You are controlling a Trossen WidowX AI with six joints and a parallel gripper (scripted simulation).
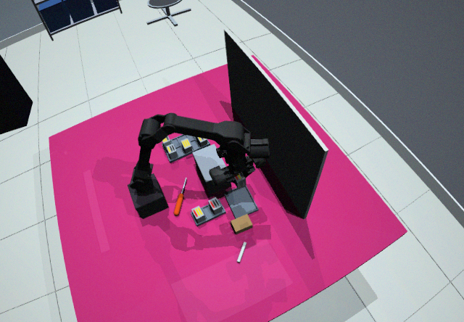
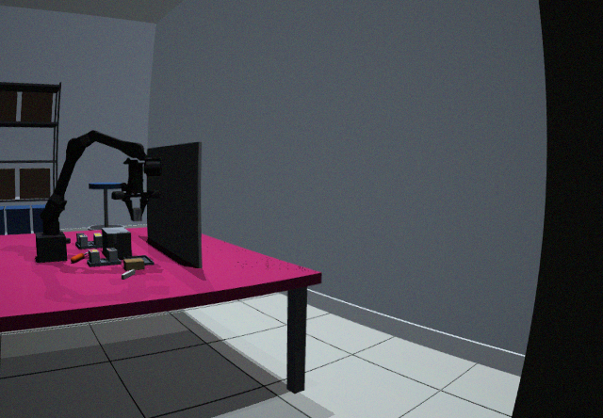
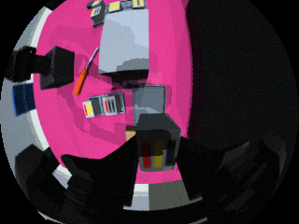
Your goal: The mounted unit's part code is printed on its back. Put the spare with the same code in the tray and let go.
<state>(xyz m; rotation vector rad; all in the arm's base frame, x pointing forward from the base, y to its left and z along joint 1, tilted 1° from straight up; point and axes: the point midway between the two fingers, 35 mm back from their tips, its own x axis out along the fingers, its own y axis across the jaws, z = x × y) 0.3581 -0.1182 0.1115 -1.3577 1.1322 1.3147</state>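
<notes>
My gripper tip is now 17 cm above the dark grey tray. Round my gripper tip: tan block: 16 cm below, 10 cm to the right, 3 cm behind; then mounted unit: 17 cm to the left, 12 cm below, 8 cm behind; then dark spare: 2 cm above.
</notes>
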